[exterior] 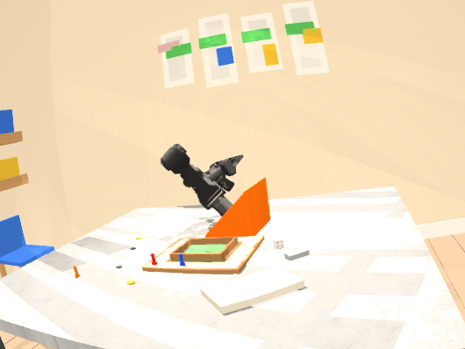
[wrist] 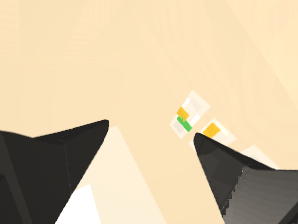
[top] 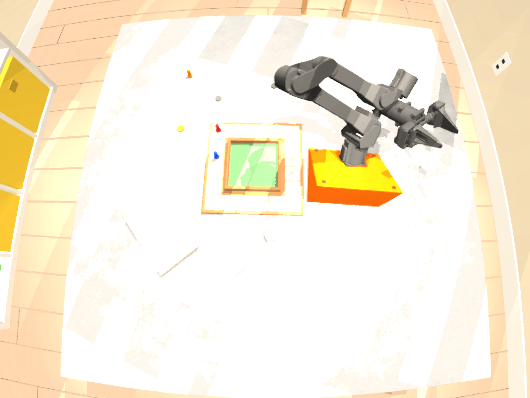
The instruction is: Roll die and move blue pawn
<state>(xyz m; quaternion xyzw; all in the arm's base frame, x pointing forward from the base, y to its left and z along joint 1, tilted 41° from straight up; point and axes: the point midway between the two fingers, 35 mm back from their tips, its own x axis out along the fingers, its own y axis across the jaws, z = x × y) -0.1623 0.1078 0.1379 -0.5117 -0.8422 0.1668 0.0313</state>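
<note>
Now: the red pawn 58 cm ahead of my gripper tip, 16 cm to the right of it and 20 cm below it. Round my gripper tip: white die: 45 cm ahead, 17 cm to the left, 22 cm below; then green tray: 48 cm ahead, 4 cm to the right, 22 cm below; then blue pawn: 59 cm ahead, 7 cm to the right, 20 cm below.
</note>
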